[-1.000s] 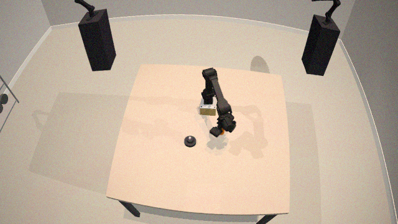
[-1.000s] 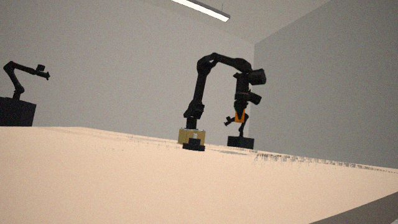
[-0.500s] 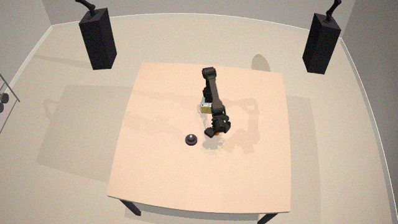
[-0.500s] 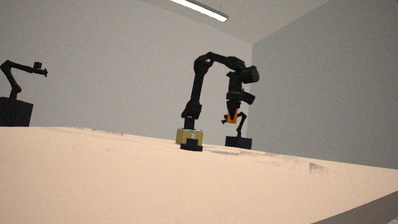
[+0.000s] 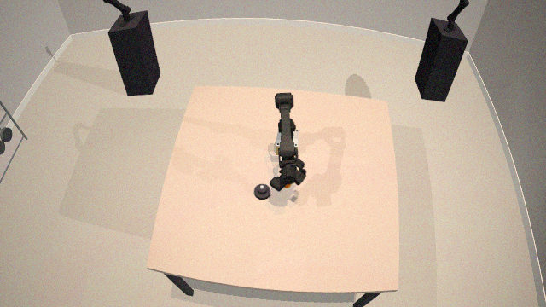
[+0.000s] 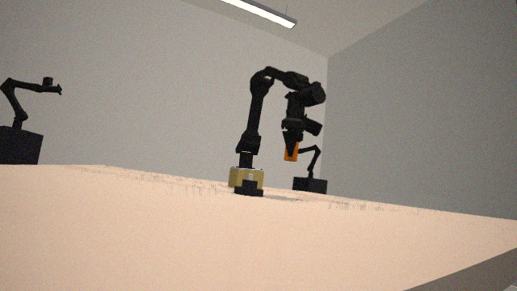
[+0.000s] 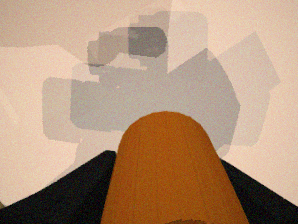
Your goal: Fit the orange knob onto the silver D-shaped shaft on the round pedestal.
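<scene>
The round pedestal is 12 cm to the right of my gripper tip, 10 cm below it and 2 cm behind it. Round my gripper tip: orange knob 3 cm above.
</scene>
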